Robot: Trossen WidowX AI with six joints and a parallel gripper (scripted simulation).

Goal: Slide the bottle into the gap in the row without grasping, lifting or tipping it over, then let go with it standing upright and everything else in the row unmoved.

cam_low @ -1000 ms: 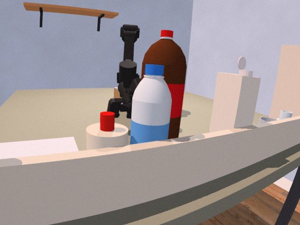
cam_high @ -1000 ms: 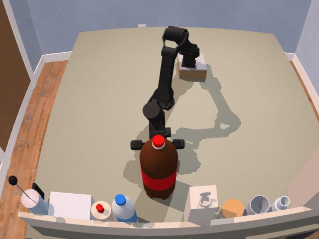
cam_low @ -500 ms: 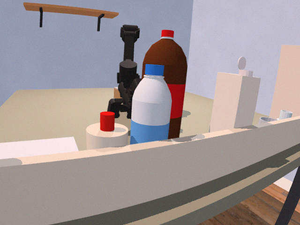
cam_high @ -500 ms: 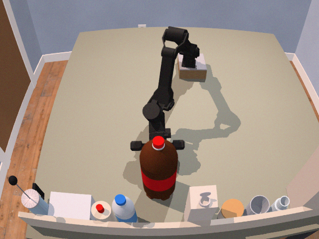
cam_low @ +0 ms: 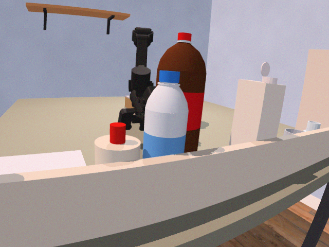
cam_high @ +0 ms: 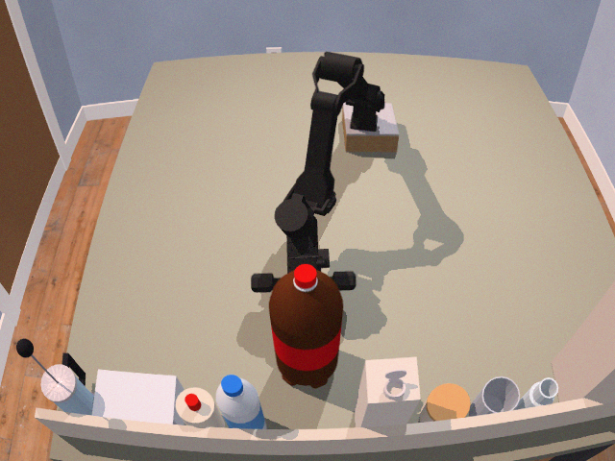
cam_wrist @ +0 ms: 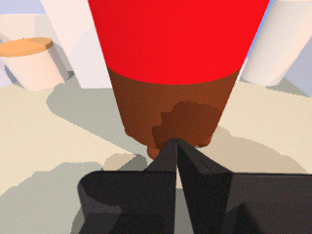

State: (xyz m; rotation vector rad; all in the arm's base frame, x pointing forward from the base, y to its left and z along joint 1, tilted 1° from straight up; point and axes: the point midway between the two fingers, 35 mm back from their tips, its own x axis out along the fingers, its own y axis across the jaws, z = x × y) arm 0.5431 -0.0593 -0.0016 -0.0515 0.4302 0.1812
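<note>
Right now my hand is 10 cm below the brown cola bottle, 8 cm short of it and 2 cm to the right of it. Round my hand: raised rail 23 cm ahead, 20 cm to the left, 1 cm below; blue-capped water bottle 23 cm ahead, 6 cm to the right, 5 cm above; orange-lidded jar 28 cm to the left, 17 cm ahead, 2 cm below.
</note>
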